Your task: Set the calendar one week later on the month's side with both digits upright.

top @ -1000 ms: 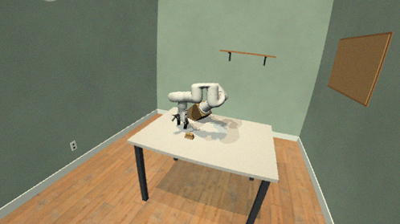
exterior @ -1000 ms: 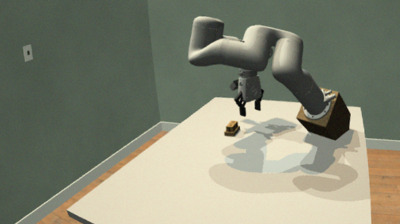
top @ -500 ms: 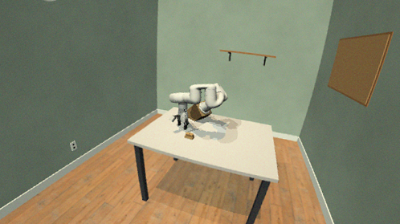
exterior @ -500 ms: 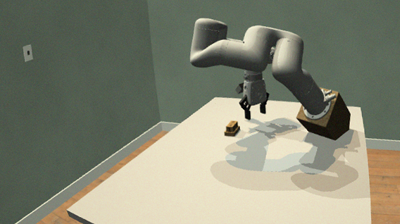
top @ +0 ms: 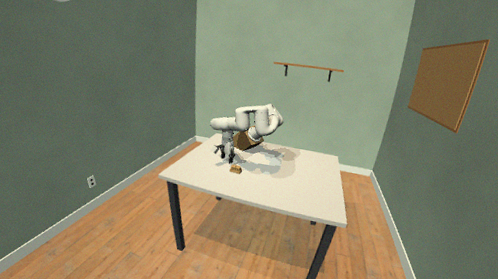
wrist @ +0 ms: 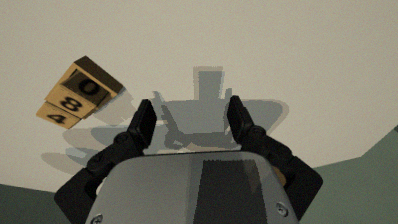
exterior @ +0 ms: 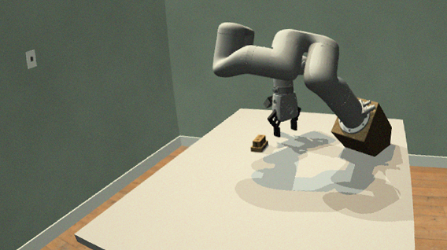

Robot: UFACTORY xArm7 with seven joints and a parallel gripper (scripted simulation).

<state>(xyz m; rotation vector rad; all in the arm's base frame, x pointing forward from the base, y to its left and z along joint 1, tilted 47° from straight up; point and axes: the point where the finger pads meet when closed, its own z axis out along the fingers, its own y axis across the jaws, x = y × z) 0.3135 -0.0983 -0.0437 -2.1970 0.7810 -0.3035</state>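
My gripper is now 8 cm to the right of the digit cube, 7 cm short of it and 1 cm above it. The rest, counted from my hand: wooden calendar tray (10 cm to the left, 7 cm ahead, 3 cm below).
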